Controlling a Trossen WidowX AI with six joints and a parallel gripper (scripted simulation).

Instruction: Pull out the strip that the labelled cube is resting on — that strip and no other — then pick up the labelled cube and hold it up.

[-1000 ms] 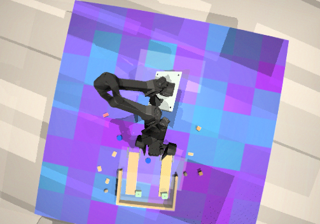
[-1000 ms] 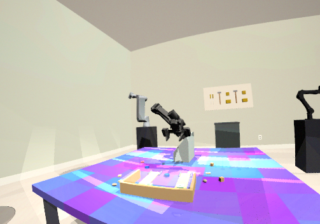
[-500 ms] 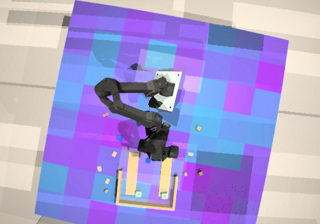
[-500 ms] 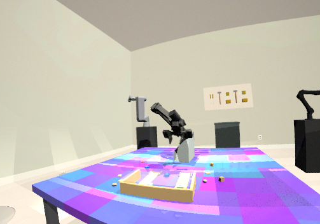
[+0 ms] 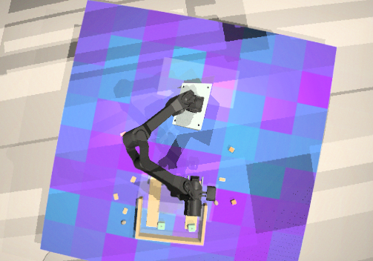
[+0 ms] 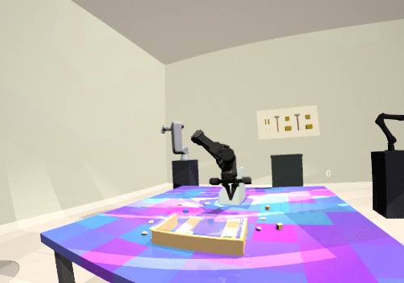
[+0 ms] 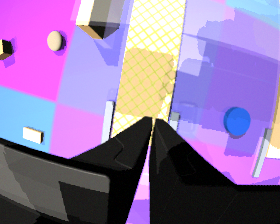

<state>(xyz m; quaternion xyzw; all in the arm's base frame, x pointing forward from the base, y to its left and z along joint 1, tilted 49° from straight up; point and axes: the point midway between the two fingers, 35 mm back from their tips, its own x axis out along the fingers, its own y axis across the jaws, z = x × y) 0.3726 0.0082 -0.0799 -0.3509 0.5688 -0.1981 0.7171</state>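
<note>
My gripper tip is 80 mm short of the yellow cross-hatched strip, 20 mm to the right of it and 100 mm above it. Round my gripper tip: red piece (190 mm behind, 390 mm to the right, 100 mm below).
</note>
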